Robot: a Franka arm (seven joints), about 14 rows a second.
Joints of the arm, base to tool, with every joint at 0 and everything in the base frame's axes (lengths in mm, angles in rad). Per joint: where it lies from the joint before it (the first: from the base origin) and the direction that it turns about. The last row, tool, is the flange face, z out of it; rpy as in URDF.
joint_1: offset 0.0 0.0 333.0 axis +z
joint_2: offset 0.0 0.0 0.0 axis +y
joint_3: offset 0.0 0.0 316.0 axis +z
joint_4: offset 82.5 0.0 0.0 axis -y
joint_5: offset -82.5 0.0 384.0 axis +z
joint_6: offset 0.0 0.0 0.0 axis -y
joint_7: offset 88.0 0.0 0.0 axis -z
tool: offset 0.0 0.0 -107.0 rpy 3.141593 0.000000 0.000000
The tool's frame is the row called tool.
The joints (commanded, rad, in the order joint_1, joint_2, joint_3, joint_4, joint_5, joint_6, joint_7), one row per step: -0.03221 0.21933 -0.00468 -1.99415 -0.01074 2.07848 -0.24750; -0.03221 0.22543 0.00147 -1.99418 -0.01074 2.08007 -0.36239; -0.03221 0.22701 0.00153 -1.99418 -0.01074 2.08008 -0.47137; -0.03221 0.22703 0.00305 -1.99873 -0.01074 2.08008 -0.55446; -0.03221 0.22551 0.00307 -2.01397 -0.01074 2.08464 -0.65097; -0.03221 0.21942 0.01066 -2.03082 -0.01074 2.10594 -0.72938; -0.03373 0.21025 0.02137 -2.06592 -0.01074 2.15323 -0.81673; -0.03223 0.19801 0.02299 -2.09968 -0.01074 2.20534 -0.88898; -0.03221 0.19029 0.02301 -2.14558 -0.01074 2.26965 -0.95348
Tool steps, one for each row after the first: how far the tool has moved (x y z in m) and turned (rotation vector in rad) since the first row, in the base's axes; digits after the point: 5 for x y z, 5 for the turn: 0.00034 0.00346 -0.00343 0.01726 0.00507 0.11982; 0.00035 0.00349 -0.00435 0.03243 0.00717 0.22780; -0.00092 0.00439 -0.00630 0.04506 0.01205 0.31148; -0.00480 0.00452 -0.01157 0.06073 0.02143 0.40684; -0.00708 0.00887 -0.01369 0.07091 0.01122 0.49239; -0.01185 0.01416 -0.01978 0.07888 -0.00949 0.58905; -0.01595 0.01607 -0.02308 0.07816 -0.03843 0.66544; -0.02289 0.01631 -0.03282 0.07599 -0.06276 0.73113
